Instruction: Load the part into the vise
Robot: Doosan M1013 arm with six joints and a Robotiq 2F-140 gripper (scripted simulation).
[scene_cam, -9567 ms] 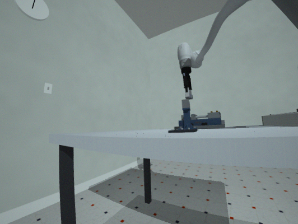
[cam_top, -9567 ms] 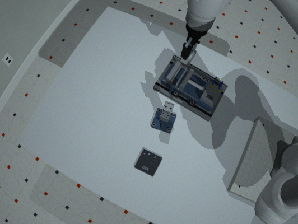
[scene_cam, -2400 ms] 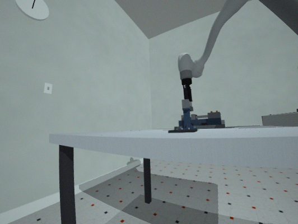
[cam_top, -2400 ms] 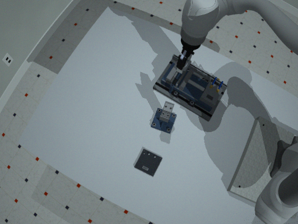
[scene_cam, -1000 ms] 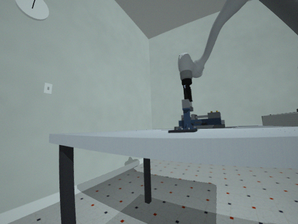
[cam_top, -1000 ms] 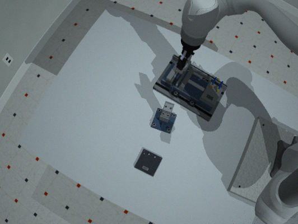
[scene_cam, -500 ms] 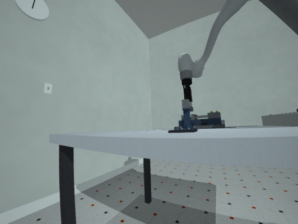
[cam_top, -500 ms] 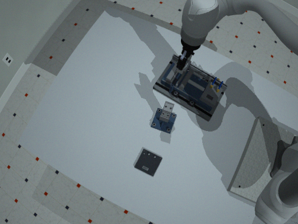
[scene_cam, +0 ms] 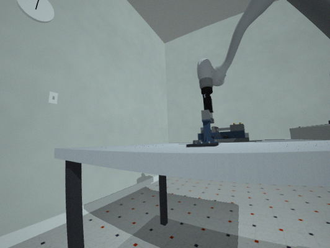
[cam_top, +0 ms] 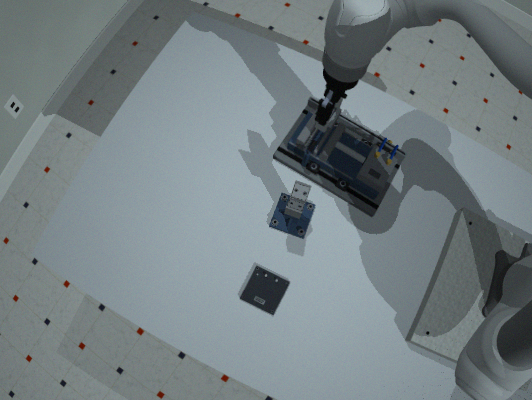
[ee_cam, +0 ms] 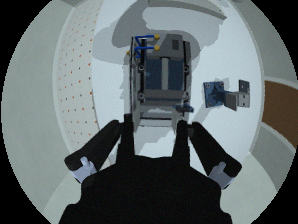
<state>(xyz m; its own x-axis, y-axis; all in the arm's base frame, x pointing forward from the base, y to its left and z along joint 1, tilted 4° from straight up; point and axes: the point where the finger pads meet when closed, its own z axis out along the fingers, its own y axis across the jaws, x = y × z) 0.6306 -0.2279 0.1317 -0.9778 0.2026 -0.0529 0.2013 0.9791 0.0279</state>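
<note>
Right now the vise is 12 cm below my hand, 6 cm behind it and 3 cm to the left of it. Round my hand: part 2 cm below; then air cylinder 16 cm behind, 9 cm below, 5 cm to the left.
</note>
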